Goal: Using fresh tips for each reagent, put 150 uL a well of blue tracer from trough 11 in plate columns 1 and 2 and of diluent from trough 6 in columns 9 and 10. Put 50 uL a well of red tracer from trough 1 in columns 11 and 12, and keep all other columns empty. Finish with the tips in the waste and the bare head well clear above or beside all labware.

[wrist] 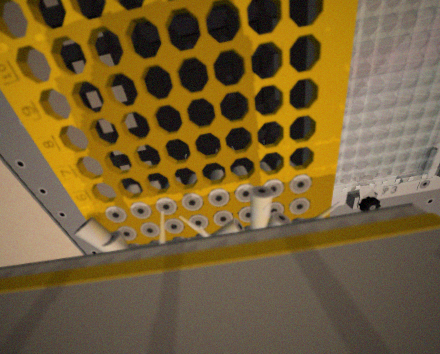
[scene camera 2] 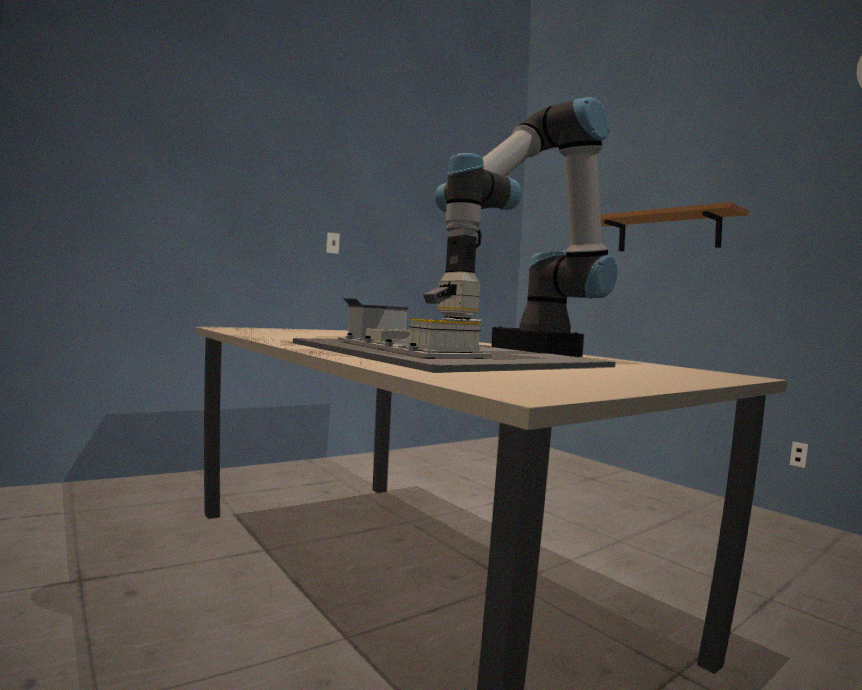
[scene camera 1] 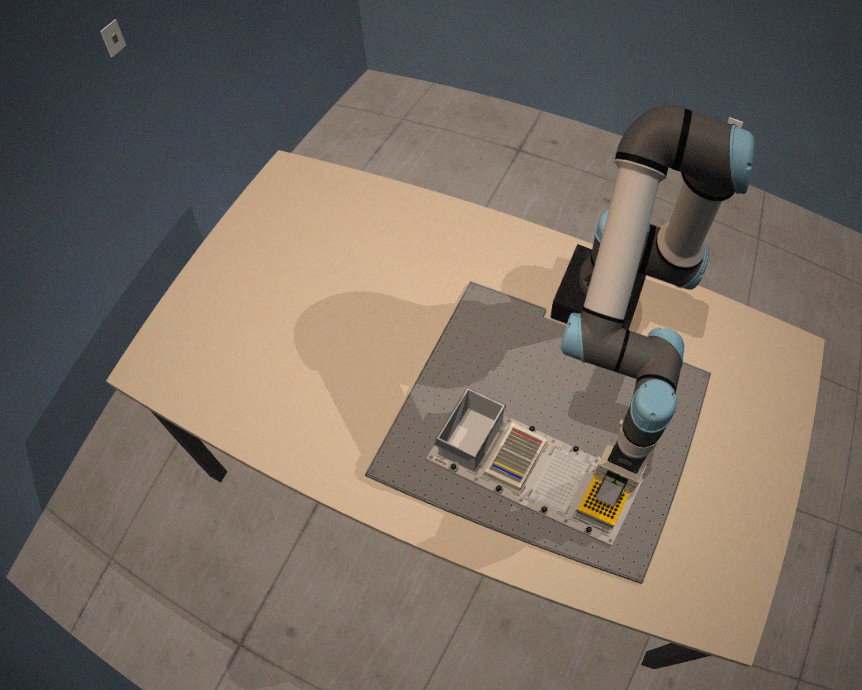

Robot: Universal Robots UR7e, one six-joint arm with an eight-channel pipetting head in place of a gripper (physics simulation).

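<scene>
My pipetting head (scene camera 1: 619,469) (scene camera 2: 460,312) (wrist: 220,300) is low over the near part of the yellow tip rack (scene camera 1: 600,512) (scene camera 2: 445,336) (wrist: 337,100). Its underside is hidden, so I cannot tell whether it bears tips. In the wrist view, rows of seated tips show beside the head, and the rack holes beyond are empty. Several loose tips, one nearly upright (wrist: 261,210) and one tilted (wrist: 92,232), stick out at the head's edge. The white well plate (scene camera 1: 560,478) (wrist: 395,100) stands beside the rack; its well contents are unclear. The trough reservoir (scene camera 1: 516,454) shows red and blue strips.
The grey open waste bin (scene camera 1: 452,449) (scene camera 2: 377,318) stands at the far end of the labware row, beyond the reservoir, with tall walls. Black knobs (scene camera 1: 544,509) (wrist: 370,204) stand along the carrier's edges. The labware sits on a grey perforated board (scene camera 1: 445,359).
</scene>
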